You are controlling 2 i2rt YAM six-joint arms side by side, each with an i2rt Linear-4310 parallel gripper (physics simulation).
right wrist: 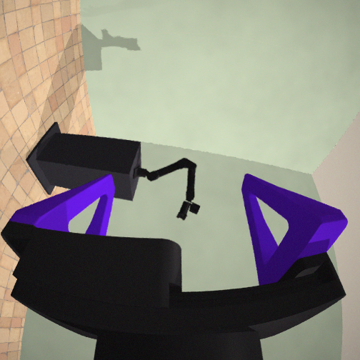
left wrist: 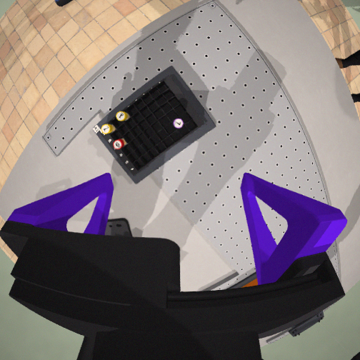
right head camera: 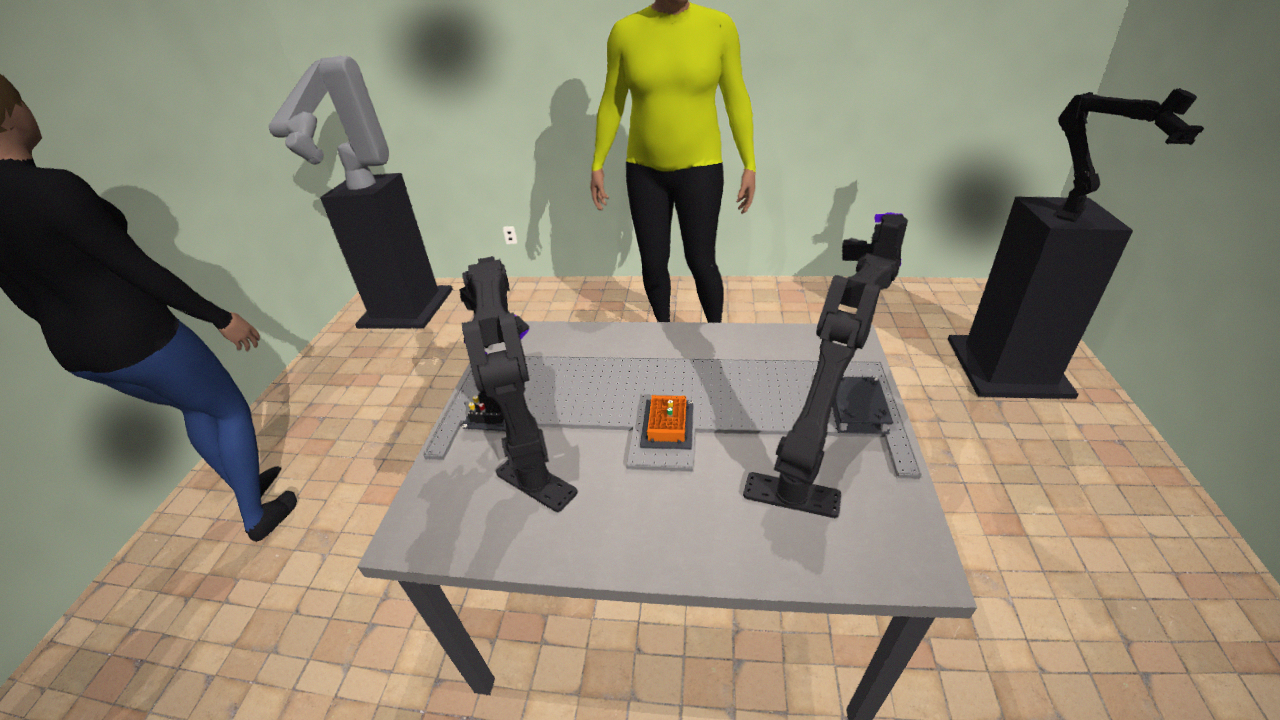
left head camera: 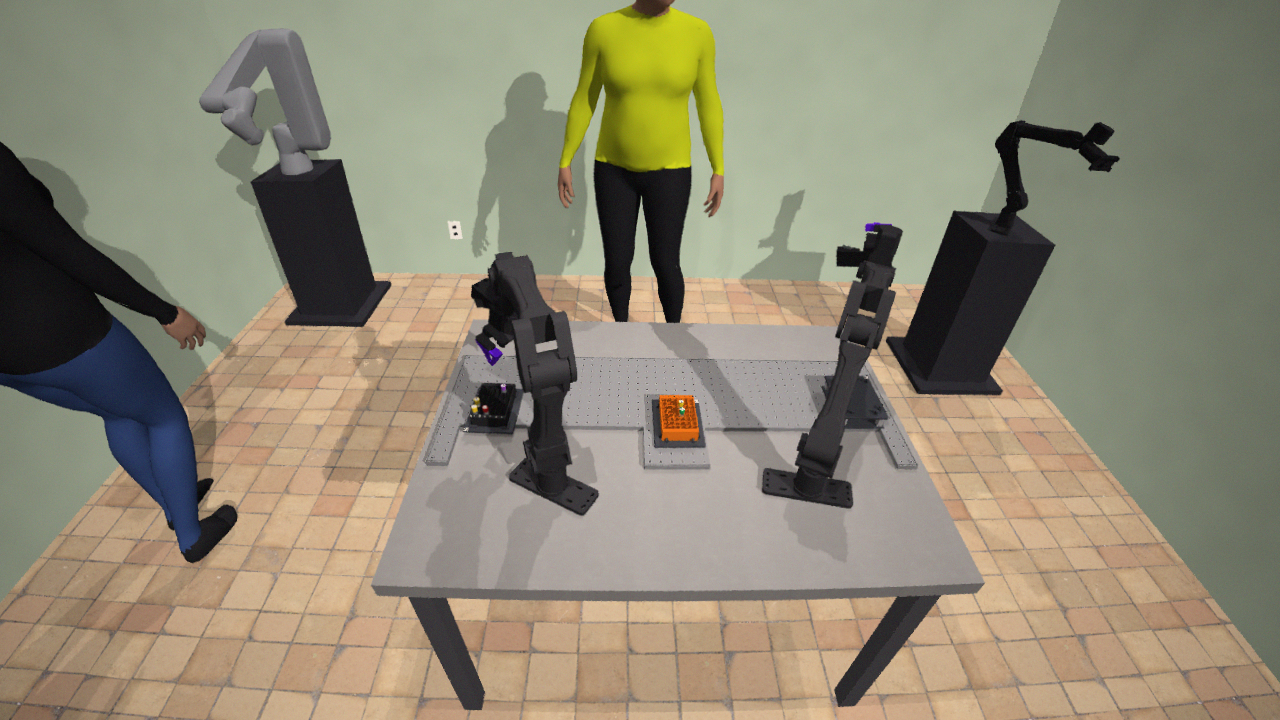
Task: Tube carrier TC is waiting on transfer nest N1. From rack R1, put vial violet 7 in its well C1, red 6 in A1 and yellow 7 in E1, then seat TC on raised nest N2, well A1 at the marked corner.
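Note:
Black rack R1 stands at the left of the table. It holds the lone violet vial, the red vial 6 and two yellow vials; the one nearer the rack's corner looks like 7. Orange carrier TC sits on nest N1 mid-table, with a yellow and a green cap in it. Dark nest N2 is at the right. My left gripper is open and empty above R1. My right gripper is open and empty, raised high, facing the wall.
A perforated plate spans the table's back, with side strips. My left arm hides part of R1 in the right head view. A person in yellow stands behind the table, and another at the left.

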